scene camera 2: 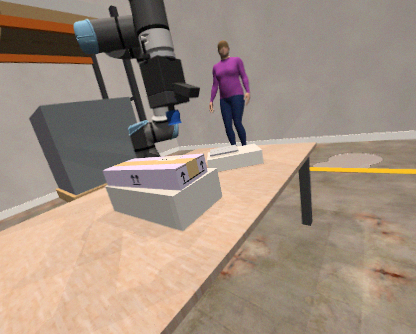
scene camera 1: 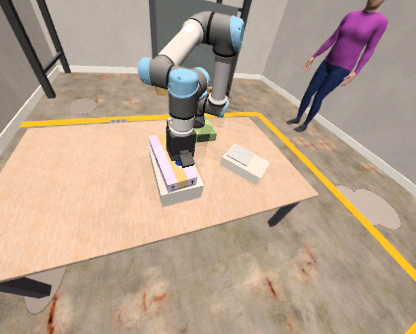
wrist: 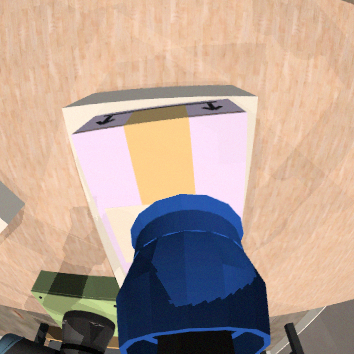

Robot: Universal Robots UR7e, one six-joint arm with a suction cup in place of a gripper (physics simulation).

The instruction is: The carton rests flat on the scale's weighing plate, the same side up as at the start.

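Where they show: hand, tool point: (scene camera 2: 175, 123) (scene camera 1: 179, 162) (wrist: 186, 240); arm's base, link origin: (scene camera 1: 194, 122) (wrist: 89, 321).
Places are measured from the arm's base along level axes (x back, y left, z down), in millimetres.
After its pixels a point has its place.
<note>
A lilac carton (scene camera 1: 162, 163) @[x -420, y -353, z -90 mm] (scene camera 2: 155, 178) @[x -465, y -366, z -64 mm] (wrist: 220, 155) @[x -514, y -346, z -90 mm] with an orange tape band lies flat on a light grey block (scene camera 1: 180, 196) @[x -553, y -311, z 16 mm] (scene camera 2: 150, 205) @[x -439, y -390, z 10 mm] (wrist: 170, 91) @[x -553, y -311, z 11 mm], its arrows on the side faces pointing up in scene camera 2. The scale (scene camera 1: 242, 171) @[x -512, y 90, z 28 mm] (scene camera 2: 242, 159) @[x -524, y 97, z 33 mm] is a low white box with a grey weighing plate (scene camera 1: 240, 155) @[x -423, y 122, z -13 mm] (scene camera 2: 224, 151) @[x -442, y 91, z -13 mm]; the plate carries nothing. A corner of the scale (wrist: 9, 204) @[x -401, y 27, z 42 mm] shows in the wrist view. My blue suction cup (scene camera 1: 178, 163) (scene camera 2: 173, 118) (wrist: 187, 215) is off and holds nothing, above the carton with a gap below. It partly hides the carton's pale label.
The green mounting base (scene camera 1: 206, 131) @[x -123, y 38, z 1 mm] (wrist: 82, 300) @[x -129, y -38, z 0 mm] of the arm is behind the block. The wooden table (scene camera 1: 90, 200) @[x -396, y -692, z 70 mm] (scene camera 2: 90, 270) @[x -423, y -581, z 70 mm] (wrist: 40, 60) @[x -625, y -128, z 70 mm] carries the block and scale. A person (scene camera 1: 350, 40) (scene camera 2: 230, 77) stands beyond the table. A dark grey cabinet (scene camera 2: 85, 145) stands behind.
</note>
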